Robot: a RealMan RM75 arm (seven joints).
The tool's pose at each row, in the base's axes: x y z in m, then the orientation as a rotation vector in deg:
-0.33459 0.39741 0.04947 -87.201 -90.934 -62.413
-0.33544 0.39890 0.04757 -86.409 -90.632 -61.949
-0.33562 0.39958 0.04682 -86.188 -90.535 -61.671
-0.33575 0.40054 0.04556 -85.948 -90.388 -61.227
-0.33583 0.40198 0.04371 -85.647 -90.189 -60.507
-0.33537 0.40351 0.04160 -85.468 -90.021 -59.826
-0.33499 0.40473 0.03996 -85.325 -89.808 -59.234
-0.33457 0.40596 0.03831 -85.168 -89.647 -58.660
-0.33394 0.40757 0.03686 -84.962 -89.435 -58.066
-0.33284 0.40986 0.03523 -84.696 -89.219 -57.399
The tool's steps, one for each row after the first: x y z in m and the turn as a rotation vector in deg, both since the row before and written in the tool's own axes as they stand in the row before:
-0.00099 -0.00111 0.00208 0.736 0.552 0.178
-0.00038 -0.00027 0.00092 0.305 0.126 0.119
-0.00073 -0.00028 0.00139 0.425 0.127 0.214
-0.00107 -0.00028 0.00207 0.643 0.127 0.346
-0.00131 0.00027 0.00228 0.550 0.042 0.343
-0.00101 0.00026 0.00180 0.470 0.066 0.345
-0.00102 0.00032 0.00181 0.467 0.047 0.300
-0.00069 0.00056 0.00207 0.507 0.100 0.327
-0.00060 0.00106 0.00276 0.589 0.118 0.343

